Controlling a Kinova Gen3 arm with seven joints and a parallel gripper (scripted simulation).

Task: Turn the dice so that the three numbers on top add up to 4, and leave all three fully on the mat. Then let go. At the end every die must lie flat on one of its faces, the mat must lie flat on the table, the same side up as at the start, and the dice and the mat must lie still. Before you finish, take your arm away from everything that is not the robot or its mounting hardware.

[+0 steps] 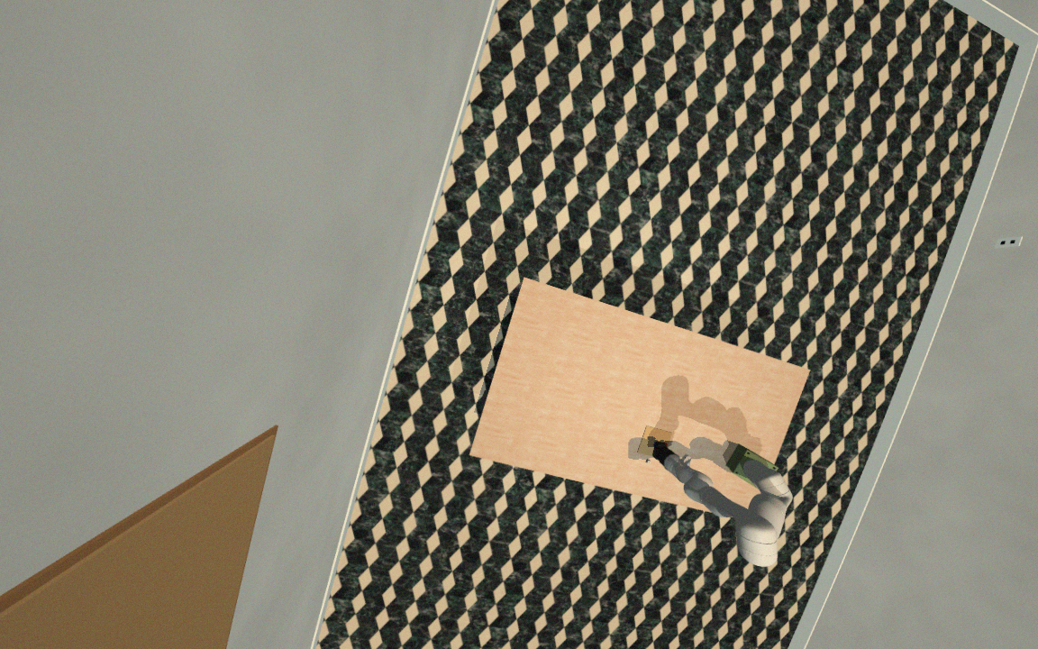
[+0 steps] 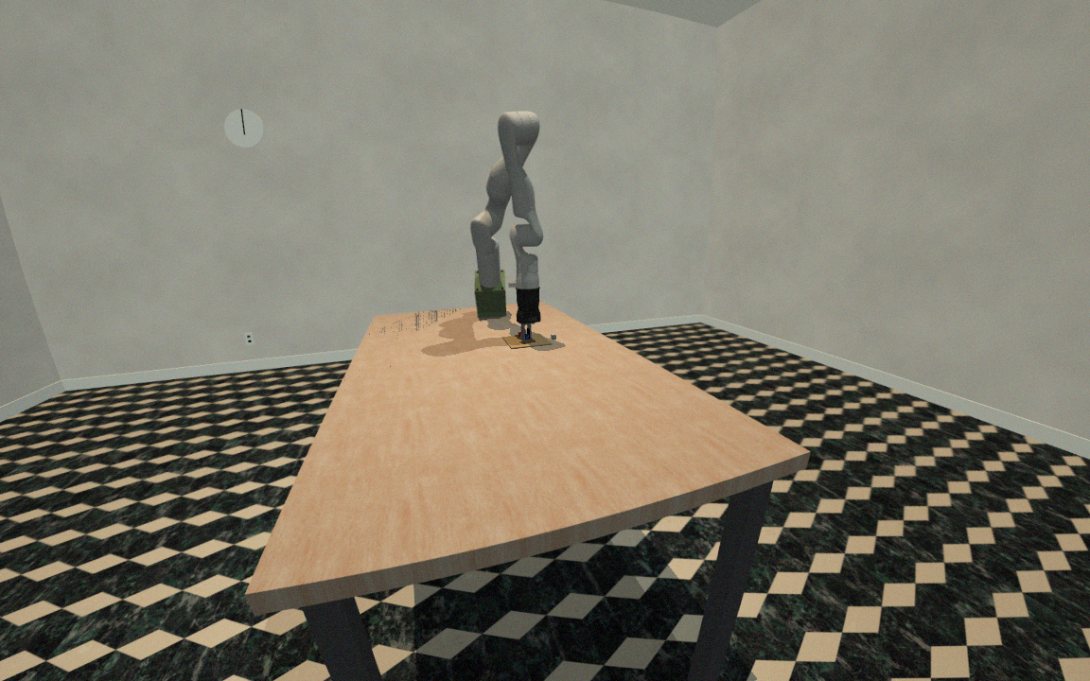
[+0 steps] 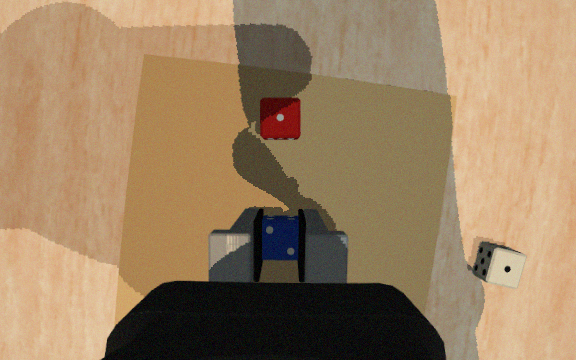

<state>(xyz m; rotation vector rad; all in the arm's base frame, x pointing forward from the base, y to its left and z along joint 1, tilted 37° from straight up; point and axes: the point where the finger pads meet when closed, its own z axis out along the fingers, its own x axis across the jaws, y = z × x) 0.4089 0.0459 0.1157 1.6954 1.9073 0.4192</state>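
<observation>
My gripper is now 1 cm above the blue die. Round my hand: tan mat (3 cm below); red die (5 cm behind, 2 cm below); white die (1 cm ahead, 10 cm to the left, 2 cm below).
</observation>
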